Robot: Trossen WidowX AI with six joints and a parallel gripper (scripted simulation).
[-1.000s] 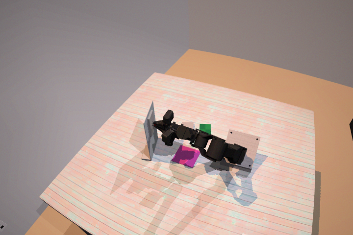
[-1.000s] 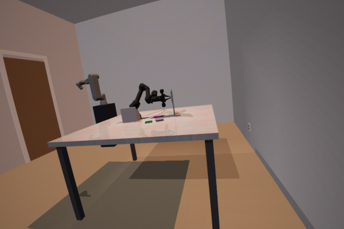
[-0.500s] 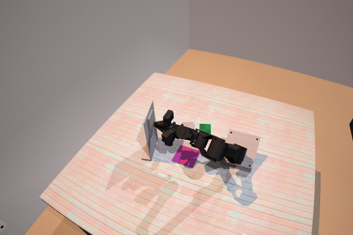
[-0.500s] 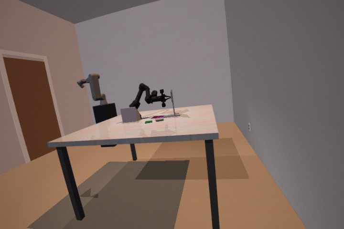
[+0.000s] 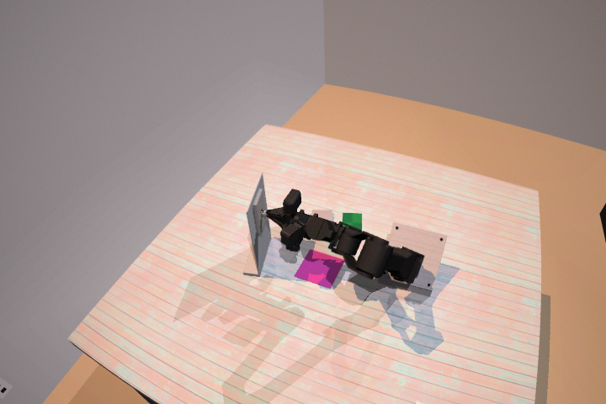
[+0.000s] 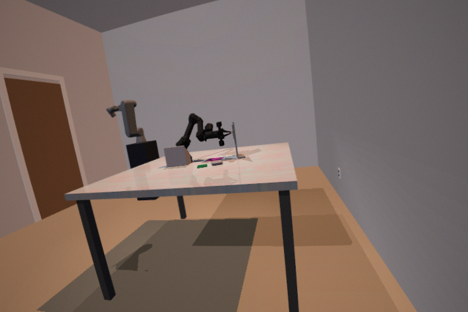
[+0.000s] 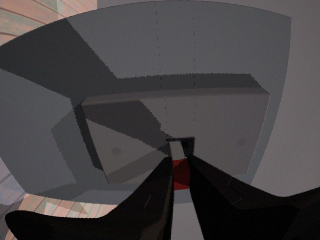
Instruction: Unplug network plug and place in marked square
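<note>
Right now the magenta marked square is 190 mm below my gripper tip, 160 mm behind it and 20 mm to the right of it. Round my gripper tip: red network plug: right at my gripper tip; grey upright panel: 70 mm below, 30 mm ahead, 10 mm to the left; green patch: 240 mm to the right, 190 mm below, 180 mm behind.
</note>
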